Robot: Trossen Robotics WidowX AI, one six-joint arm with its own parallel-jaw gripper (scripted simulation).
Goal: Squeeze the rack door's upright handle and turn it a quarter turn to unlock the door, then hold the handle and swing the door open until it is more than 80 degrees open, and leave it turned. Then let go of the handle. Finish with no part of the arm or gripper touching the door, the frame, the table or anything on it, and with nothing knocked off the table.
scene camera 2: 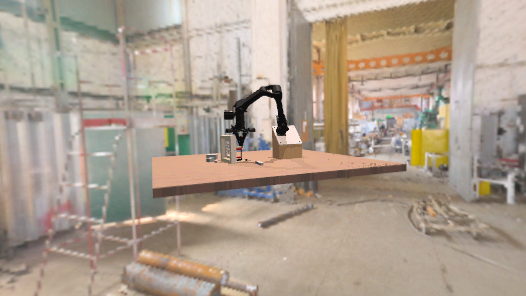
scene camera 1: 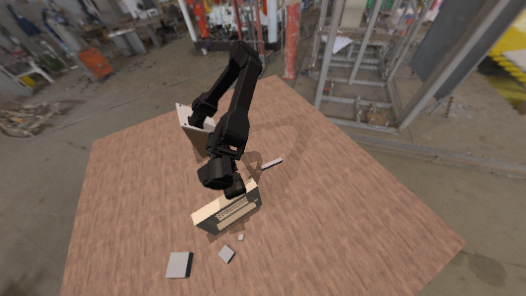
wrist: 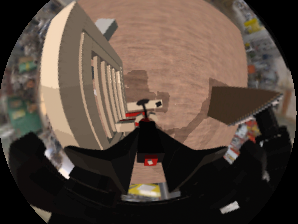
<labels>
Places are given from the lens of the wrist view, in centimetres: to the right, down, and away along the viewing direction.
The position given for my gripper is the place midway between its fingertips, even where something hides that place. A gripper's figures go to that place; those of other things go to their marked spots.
my gripper [wrist: 147, 131]: 0, 3, 10
slatted door [wrist: 111, 76]: -7, -7, 10
</labels>
